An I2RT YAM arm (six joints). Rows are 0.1 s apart.
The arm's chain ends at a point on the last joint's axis. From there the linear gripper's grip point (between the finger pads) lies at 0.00 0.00 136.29 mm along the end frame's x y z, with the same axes.
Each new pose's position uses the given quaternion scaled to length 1; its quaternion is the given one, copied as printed.
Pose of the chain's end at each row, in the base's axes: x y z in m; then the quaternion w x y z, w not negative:
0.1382, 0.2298, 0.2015, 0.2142, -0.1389, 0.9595, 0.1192
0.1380, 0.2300, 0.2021, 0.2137, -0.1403, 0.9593, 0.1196
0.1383, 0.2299, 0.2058, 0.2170, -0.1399, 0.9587, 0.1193
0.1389, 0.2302, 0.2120, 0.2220, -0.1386, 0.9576, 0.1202
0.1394, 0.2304, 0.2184, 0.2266, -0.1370, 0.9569, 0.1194
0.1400, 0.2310, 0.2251, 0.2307, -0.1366, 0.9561, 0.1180
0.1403, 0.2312, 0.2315, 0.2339, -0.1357, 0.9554, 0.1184
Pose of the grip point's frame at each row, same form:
0.1897, 0.2691, 0.0816, 0.2142, -0.1389, 0.9595, 0.1192
0.1893, 0.2694, 0.0822, 0.2137, -0.1403, 0.9593, 0.1196
0.1905, 0.2694, 0.0862, 0.2170, -0.1399, 0.9587, 0.1193
0.1923, 0.2700, 0.0931, 0.2220, -0.1386, 0.9576, 0.1202
0.1940, 0.2700, 0.1000, 0.2266, -0.1370, 0.9569, 0.1194
0.1957, 0.2703, 0.1071, 0.2307, -0.1366, 0.9561, 0.1180
0.1968, 0.2707, 0.1139, 0.2339, -0.1357, 0.9554, 0.1184

